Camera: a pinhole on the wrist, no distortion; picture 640 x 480 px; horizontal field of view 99.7 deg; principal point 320.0 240.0 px. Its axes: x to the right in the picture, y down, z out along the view. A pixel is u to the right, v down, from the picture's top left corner.
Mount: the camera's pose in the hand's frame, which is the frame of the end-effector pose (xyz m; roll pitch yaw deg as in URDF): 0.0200 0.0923 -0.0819 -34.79 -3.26 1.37
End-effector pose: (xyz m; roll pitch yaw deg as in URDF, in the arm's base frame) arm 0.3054 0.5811 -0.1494 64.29 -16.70 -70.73
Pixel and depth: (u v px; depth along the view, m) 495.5 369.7 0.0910
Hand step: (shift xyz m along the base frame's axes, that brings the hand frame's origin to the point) 0.1079 0.0085 0.1659
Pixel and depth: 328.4 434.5 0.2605
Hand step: 0.1102 0.1352 0.3556
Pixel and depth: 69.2 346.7 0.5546
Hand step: -0.1743 0.6585 0.4370
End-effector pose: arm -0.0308 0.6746 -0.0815 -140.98 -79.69 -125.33
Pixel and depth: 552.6 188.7 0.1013
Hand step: -0.1444 -0.0392 0.0814
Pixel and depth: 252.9 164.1 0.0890
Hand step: -0.1198 -0.0097 -0.0219
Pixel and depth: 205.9 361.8 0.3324
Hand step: -0.3770 -0.0983 -0.1949
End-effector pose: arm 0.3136 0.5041 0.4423 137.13 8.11 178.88
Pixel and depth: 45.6 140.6 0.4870
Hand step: 0.5291 0.4102 -0.0710
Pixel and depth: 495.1 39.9 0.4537
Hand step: -0.2277 0.4032 -0.3467
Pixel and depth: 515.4 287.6 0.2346
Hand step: -0.1844 0.2628 0.0829
